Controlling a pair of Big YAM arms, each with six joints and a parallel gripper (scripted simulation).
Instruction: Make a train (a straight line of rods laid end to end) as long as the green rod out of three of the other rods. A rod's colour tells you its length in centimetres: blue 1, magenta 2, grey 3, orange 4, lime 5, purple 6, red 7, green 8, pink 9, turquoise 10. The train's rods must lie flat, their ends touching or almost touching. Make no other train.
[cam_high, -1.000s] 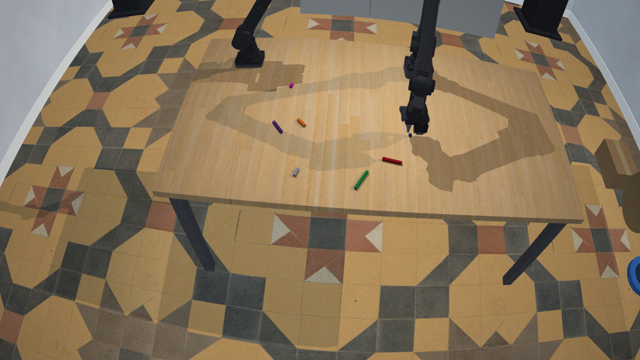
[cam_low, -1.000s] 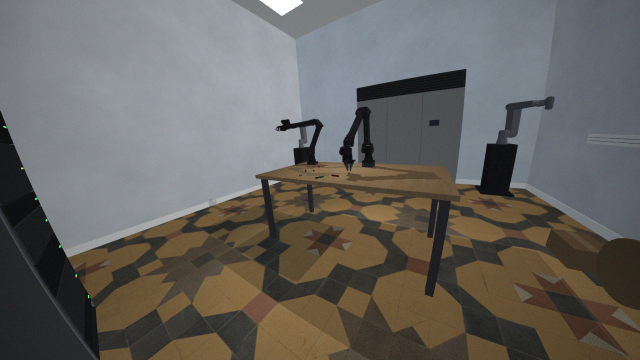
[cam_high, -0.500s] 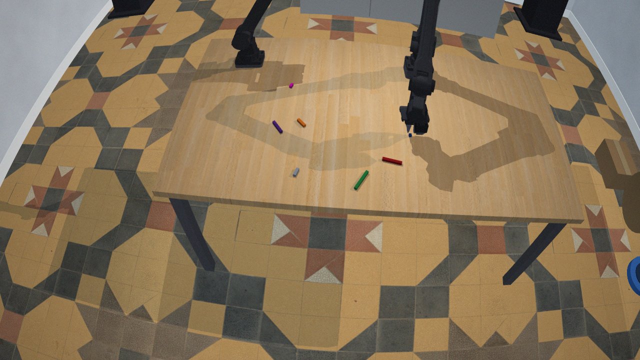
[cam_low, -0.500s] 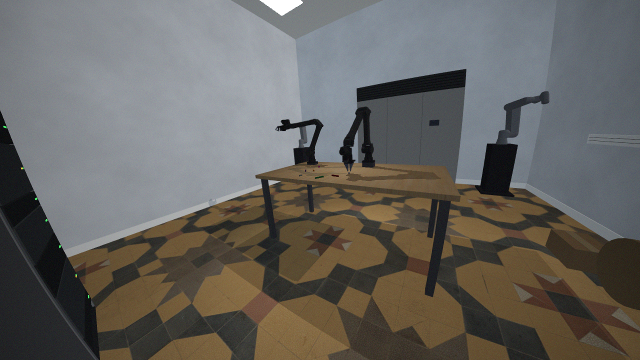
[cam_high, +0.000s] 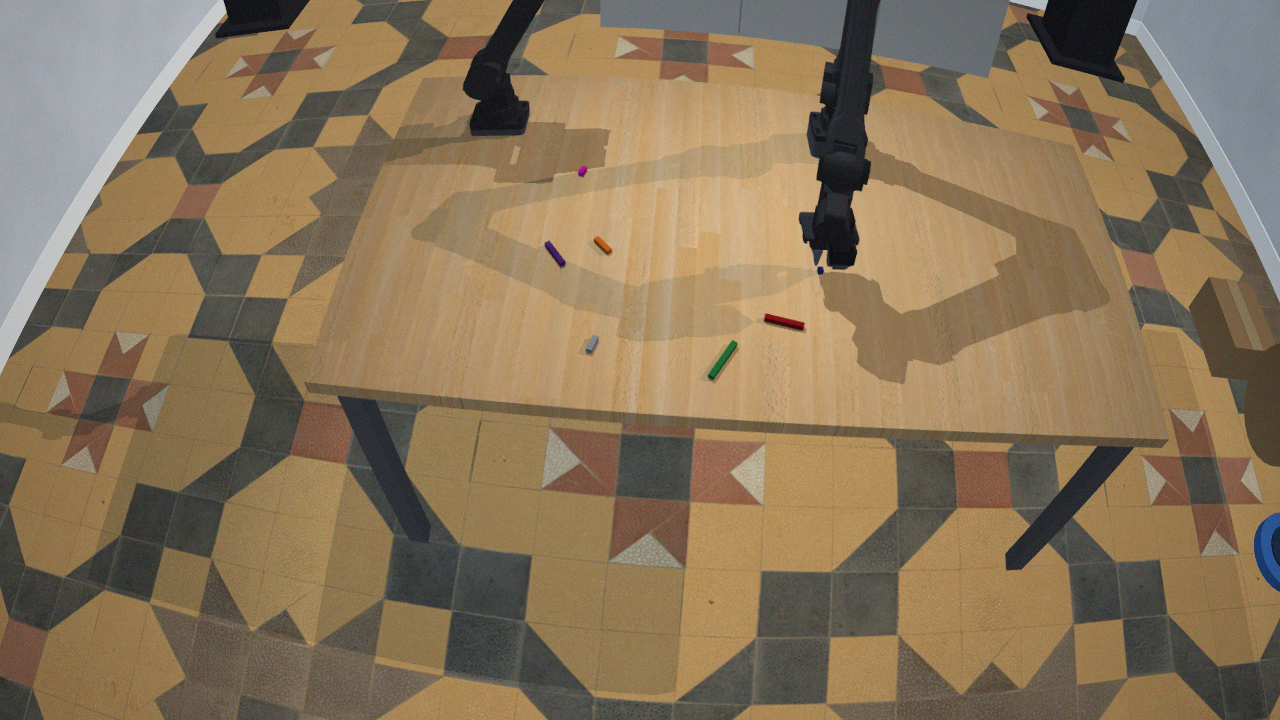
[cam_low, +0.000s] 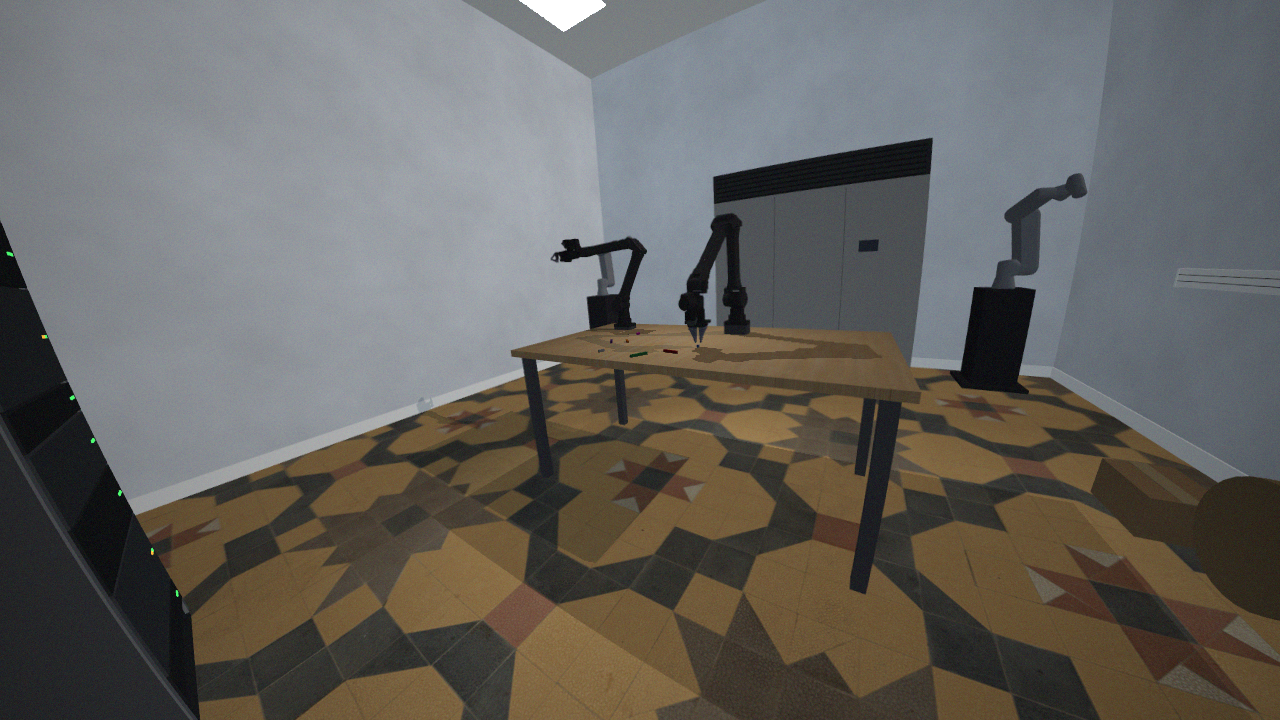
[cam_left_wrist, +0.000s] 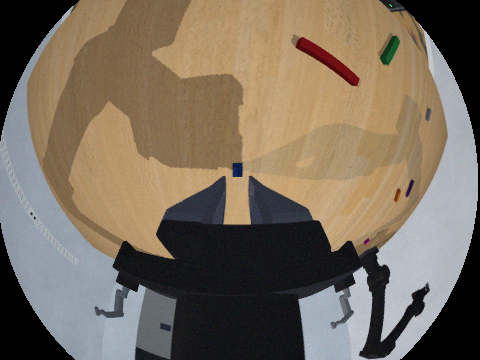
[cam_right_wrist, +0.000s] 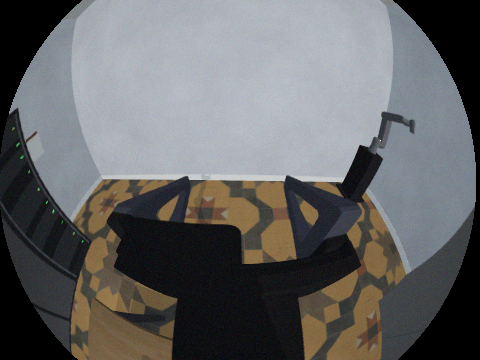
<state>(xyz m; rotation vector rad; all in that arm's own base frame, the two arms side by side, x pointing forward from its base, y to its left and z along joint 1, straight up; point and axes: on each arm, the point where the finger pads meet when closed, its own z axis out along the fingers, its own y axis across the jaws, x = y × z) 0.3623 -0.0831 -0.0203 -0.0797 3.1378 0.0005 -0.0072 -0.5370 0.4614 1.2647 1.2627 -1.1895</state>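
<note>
Now: the blue rod 20 mm below my left hand. Also, from my left hand: green rod (220 mm ahead, 180 mm to the right, 20 mm below); then grey rod (210 mm ahead, 390 mm to the right, 20 mm below); then red rod (130 mm ahead, 70 mm to the right, 20 mm below).
</note>
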